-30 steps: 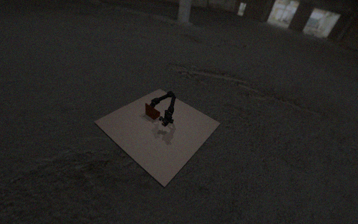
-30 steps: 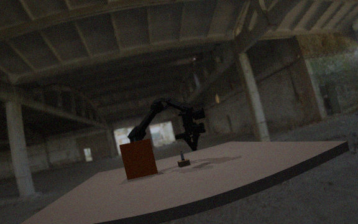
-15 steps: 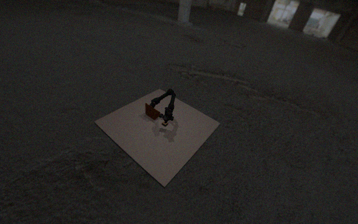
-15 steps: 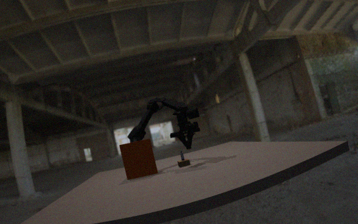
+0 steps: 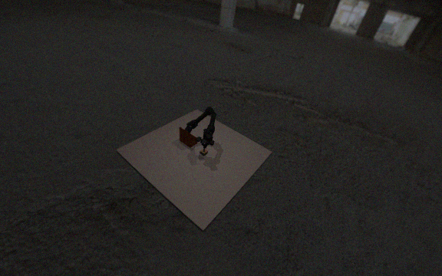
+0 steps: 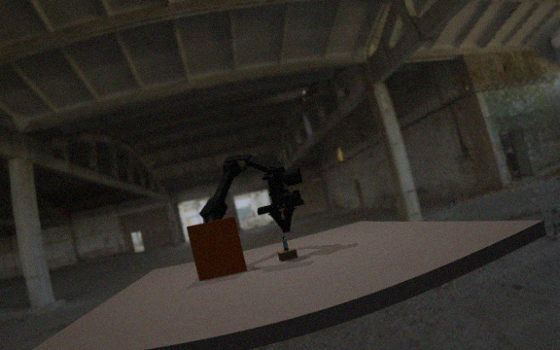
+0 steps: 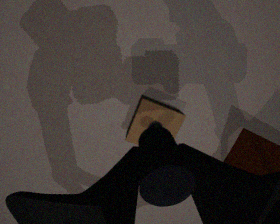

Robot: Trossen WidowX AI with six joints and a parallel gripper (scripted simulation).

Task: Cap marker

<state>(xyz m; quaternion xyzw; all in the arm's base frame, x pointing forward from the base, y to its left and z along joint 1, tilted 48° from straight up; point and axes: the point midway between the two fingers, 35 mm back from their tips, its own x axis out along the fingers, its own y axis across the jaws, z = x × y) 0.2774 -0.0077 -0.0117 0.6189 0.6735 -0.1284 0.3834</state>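
My gripper tip is now 20 mm past the tan holder block, 10 mm to the right of it and 110 mm above it. The rest, counted from my gripper tip: dark cap (10 mm above).
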